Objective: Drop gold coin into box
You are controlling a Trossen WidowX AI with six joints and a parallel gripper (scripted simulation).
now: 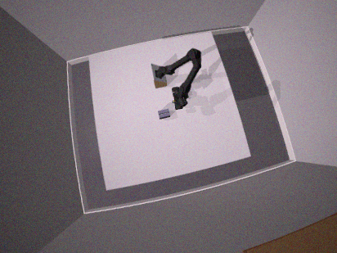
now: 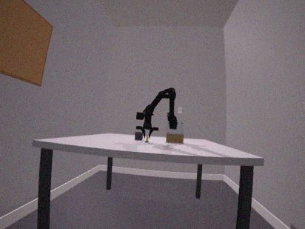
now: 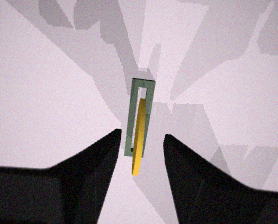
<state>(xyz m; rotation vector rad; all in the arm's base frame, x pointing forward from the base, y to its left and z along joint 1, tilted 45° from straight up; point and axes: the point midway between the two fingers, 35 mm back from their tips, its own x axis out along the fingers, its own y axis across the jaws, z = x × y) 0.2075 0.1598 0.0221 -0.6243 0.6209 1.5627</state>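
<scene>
Now: gripper tip right at the gold coin.
</scene>
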